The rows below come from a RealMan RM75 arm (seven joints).
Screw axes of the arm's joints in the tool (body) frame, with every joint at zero. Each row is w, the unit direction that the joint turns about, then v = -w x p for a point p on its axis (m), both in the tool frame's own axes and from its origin. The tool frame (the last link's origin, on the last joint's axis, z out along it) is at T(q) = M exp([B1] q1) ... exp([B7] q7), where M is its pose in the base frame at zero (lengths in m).
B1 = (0, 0, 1, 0.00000, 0.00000, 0.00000)
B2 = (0, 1, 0, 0.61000, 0.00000, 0.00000)
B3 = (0, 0, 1, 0.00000, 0.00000, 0.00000)
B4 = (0, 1, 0, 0.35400, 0.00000, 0.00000)
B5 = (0, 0, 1, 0.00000, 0.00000, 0.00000)
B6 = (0, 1, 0, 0.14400, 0.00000, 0.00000)
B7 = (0, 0, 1, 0.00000, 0.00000, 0.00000)
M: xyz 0.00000 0.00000 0.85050 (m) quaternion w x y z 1 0 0 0
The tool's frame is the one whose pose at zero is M.
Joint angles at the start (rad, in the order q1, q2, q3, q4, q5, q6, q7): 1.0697, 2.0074, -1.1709, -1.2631, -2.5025, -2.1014, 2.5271
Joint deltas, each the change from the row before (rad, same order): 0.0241, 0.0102, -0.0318, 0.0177, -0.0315, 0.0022, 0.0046; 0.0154, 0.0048, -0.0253, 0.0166, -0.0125, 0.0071, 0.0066; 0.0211, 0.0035, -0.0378, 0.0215, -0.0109, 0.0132, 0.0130; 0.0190, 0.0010, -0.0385, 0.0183, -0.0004, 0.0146, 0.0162; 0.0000, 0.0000, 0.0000, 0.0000, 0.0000, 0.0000, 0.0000; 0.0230, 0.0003, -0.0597, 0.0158, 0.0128, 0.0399, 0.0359
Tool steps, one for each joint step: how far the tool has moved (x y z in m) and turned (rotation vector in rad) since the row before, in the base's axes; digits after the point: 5 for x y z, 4 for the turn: -0.00398, -0.00015, -0.00711, -0.0096, -0.0481, 0.0137; -0.00255, 0.00008, -0.00541, -0.0066, -0.0285, 0.0077; -0.00394, 0.00042, -0.00686, -0.0046, -0.0370, 0.0128; -0.00421, 0.00012, -0.00628, -0.0034, -0.0296, 0.0133; 0.00000, 0.00000, 0.00000, 0.0000, 0.0000, 0.0000; -0.00784, 0.00095, -0.00994, 0.0124, -0.0237, 0.0251
